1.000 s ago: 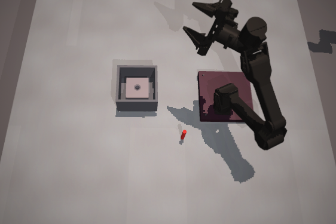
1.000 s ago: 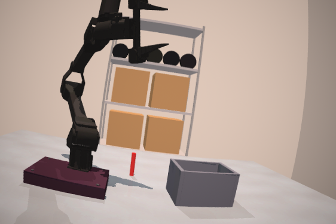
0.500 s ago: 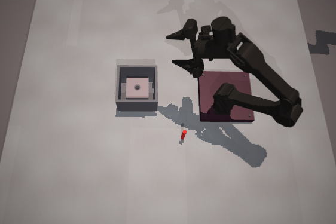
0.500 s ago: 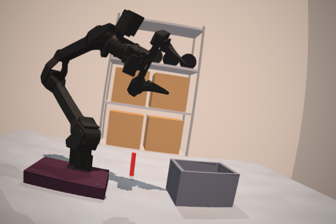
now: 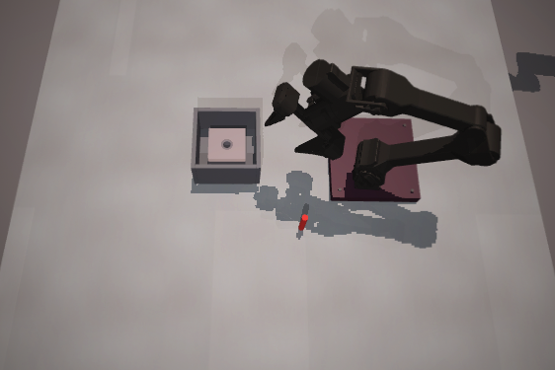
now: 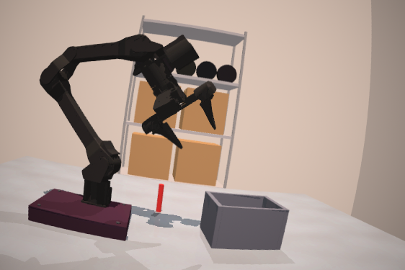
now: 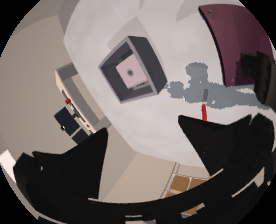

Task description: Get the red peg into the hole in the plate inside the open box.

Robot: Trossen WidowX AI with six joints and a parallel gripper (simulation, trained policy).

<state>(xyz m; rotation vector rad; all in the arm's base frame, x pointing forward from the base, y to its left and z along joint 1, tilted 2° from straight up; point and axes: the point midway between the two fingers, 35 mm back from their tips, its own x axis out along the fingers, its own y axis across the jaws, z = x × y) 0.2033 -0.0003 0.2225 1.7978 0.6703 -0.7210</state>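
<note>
Right now my gripper tip is 7 cm past the red peg, 12 cm to the right of it and 18 cm above it. Also, from my gripper tip: grey box 12 cm ahead, 5 cm to the right, 20 cm below; then pale plate 12 cm ahead, 5 cm to the right, 18 cm below.
</note>
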